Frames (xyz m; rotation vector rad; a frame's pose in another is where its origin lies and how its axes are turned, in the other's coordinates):
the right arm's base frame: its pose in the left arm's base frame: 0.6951 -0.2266 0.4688 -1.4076 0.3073 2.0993
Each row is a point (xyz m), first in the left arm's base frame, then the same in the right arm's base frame.
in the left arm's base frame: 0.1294 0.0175 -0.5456
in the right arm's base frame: 1.1493 0.2650 0.1324
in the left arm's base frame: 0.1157 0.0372 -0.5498
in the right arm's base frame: 1.1635 0.2578 0.1509
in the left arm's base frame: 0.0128 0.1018 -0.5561
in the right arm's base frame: 1.2188 0.2670 0.2588
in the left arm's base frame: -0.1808 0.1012 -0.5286
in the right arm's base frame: 1.2460 0.3771 0.4181
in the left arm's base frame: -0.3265 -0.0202 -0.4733
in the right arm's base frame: 1.1940 0.5524 0.4929
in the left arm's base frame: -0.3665 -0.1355 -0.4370
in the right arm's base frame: 1.1329 0.6635 0.4818
